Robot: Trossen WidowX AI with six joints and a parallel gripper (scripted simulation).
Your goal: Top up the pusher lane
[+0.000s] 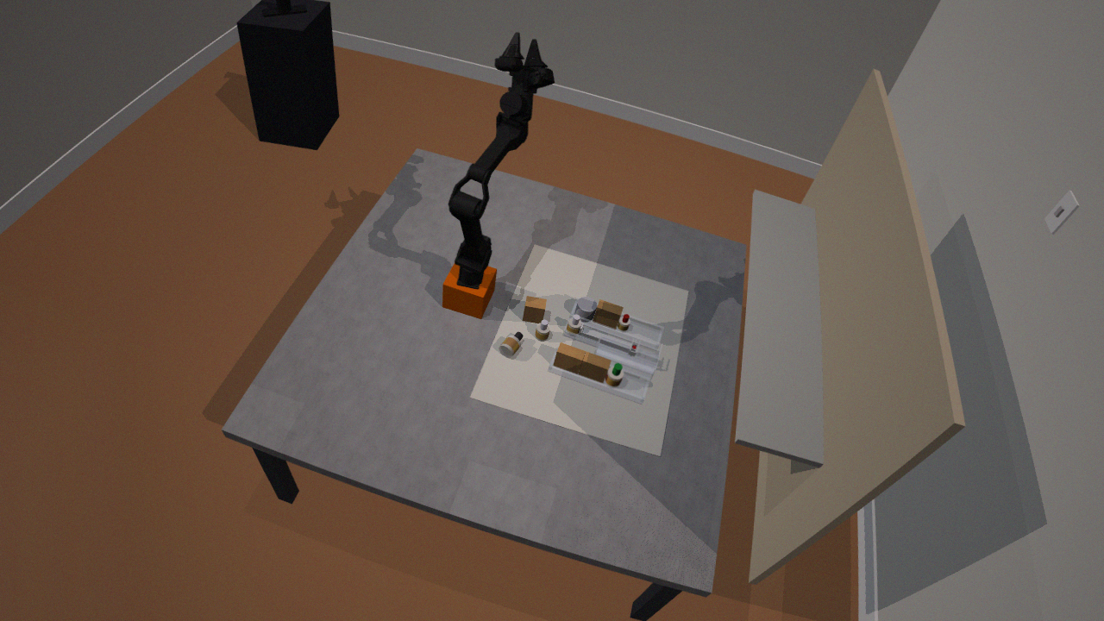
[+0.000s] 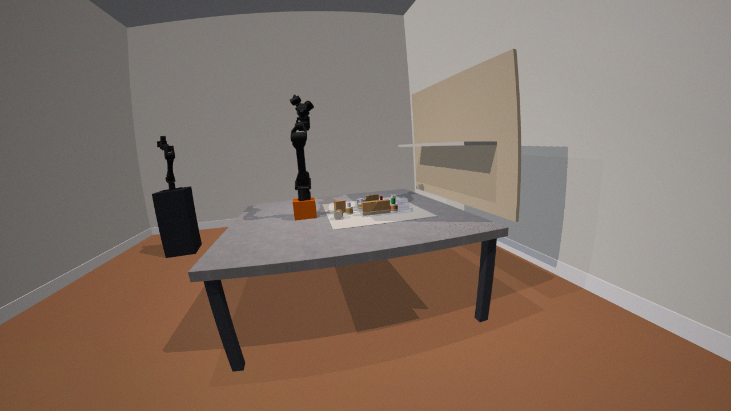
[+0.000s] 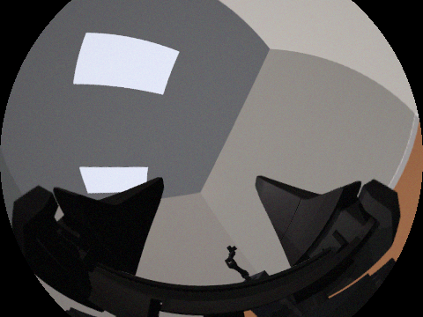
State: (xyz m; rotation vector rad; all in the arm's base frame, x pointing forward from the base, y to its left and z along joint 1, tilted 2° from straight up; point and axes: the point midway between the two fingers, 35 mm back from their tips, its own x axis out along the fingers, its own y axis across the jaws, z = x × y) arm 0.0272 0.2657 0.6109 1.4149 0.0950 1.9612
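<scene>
Now: gripper tip 700 mm above the brown box, 310 mm to the left of it and 160 mm short of it. Round my gripper tip: clear lane rack 710 mm below, 420 mm ahead, 390 mm to the right; wall shelf 790 mm ahead, 420 mm to the right, 360 mm below.
</scene>
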